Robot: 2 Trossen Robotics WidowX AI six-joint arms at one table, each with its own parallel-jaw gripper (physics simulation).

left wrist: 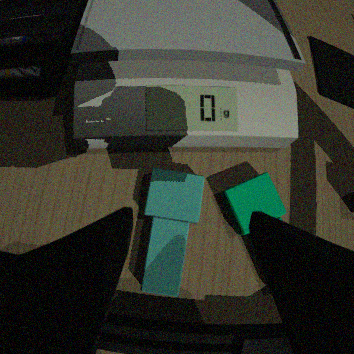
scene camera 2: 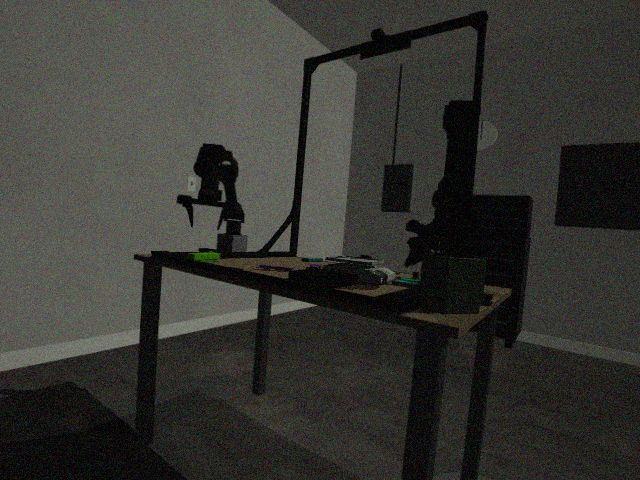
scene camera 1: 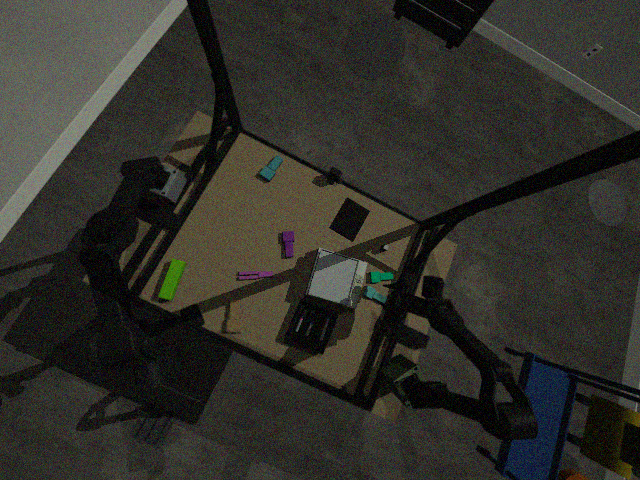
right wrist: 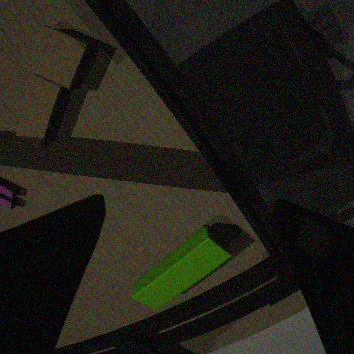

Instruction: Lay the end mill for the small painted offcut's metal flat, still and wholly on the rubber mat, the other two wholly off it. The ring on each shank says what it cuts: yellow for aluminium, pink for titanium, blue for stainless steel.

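Places are measured from the left arm's base along level axes (x right, y ahead, z up), in metres.
Pixels of known places: left gripper, fingertip midpoint: [left wrist: 192, 218] [scene camera 2: 408, 265] [scene camera 1: 380, 293]; right gripper, fingertip midpoint: [scene camera 2: 204, 229] [scene camera 1: 178, 325] [right wrist: 190, 206]; left arm's base, origin of the base link: [scene camera 2: 453, 256] [scene camera 1: 412, 386]; right arm's base, origin of the base link: [scene camera 2: 232, 234] [scene camera 1: 157, 178].
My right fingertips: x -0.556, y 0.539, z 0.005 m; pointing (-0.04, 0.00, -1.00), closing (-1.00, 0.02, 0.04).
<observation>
For each thing: its top centre in the pictures, then the offset to it from my right fingertips. "spot": a spot on its surface instead. Level surfaces: height alone.
- rubber mat, its level: dz -0.123 m
- black slotted tray, middle of its top: [left wrist: 11, 29] [scene camera 2: 324, 272] [scene camera 1: 312, 326] dx +0.352, dy -0.224, dz -0.097 m
- pinkish mark, surface spot: [scene camera 1: 299, 323] spot: dx +0.317, dy -0.194, dz -0.112 m
- blue ring, middle of its top: [left wrist: 20, 36] [scene camera 1: 311, 324] dx +0.353, dy -0.219, dz -0.111 m
- yellowish ring, middle of its top: [left wrist: 7, 70] dx +0.393, dy -0.255, dz -0.112 m
- small dark block with a pale face, middle of its top: [scene camera 1: 386, 247] dx +0.750, dy -0.099, dz -0.094 m
- pale teal block, middle of its top: [left wrist: 168, 230] [scene camera 2: 407, 282] [scene camera 1: 375, 295] dx +0.624, dy -0.245, dz -0.112 m
- green block, middle of its top: [left wrist: 271, 234] [scene camera 1: 382, 276] dx +0.684, dy -0.195, dz -0.112 m
- lime block, middle of its top: [right wrist: 178, 279] [scene camera 2: 204, 253] [scene camera 1: 170, 279] dx -0.002, dy +0.154, dz -0.094 m
- purple block, middle of its top: [scene camera 1: 288, 243] dx +0.414, dy +0.086, dz -0.111 m
- pink-purple forked piece, middle of its top: [scene camera 2: 276, 265] [scene camera 1: 255, 274] dx +0.256, dy +0.037, dz -0.115 m
The rubber mat [scene camera 1: 349, 219] [left wrist: 334, 72] is a bare black rectangle. Several end mills lie in a black slotted tray [scene camera 1: 308, 345]; a pinkish mark [scene camera 1: 299, 323] shows in scene camera 1, a blue ring [left wrist: 20, 39] and a yellowish ring [left wrist: 6, 72] in the left wrist view. A small dark block with a pale face [scene camera 1: 384, 248] may be the offcut; its metal cannot be told. My left gripper [scene camera 2: 410, 242] [left wrist: 192, 218] is open and empty, above a pale teal block [scene camera 1: 375, 294] [left wrist: 172, 220] and a green block [scene camera 1: 381, 277] [left wrist: 255, 200]. My right gripper [scene camera 2: 205, 227] [right wrist: 190, 206] is open and empty, above the table's left side.
A scale [scene camera 1: 334, 279] [left wrist: 265, 112] reading 0 stands between tray and mat. A lime block [scene camera 1: 172, 280] [scene camera 2: 204, 255] [right wrist: 182, 270] lies near the left edge. A purple block [scene camera 1: 287, 243], a pink-purple forked piece [scene camera 1: 254, 275] and a teal block [scene camera 1: 270, 168] lie farther in. Dark frame posts flank the table.
</observation>
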